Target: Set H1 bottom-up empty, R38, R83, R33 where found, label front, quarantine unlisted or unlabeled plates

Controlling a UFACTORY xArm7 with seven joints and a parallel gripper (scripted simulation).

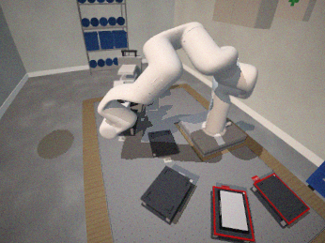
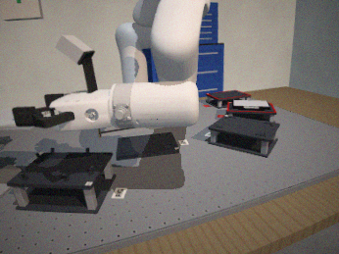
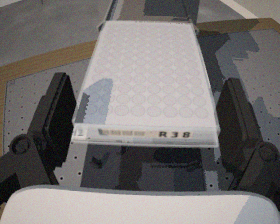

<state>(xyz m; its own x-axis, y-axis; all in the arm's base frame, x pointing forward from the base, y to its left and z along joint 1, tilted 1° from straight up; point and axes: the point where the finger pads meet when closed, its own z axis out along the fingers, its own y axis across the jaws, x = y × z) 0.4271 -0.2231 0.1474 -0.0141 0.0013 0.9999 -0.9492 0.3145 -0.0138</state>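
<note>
My hand is 5 cm to the left of the white well plate, 2 cm past it and 2 cm above it. Round my hand: raised regrip nest RG: 12 cm below, 2 cm to the left, 1 cm ahead; plate labelled R83: 15 cm to the right, 5 cm behind, 3 cm above; RG label: 18 cm below, 12 cm to the left, 4 cm ahead.
</note>
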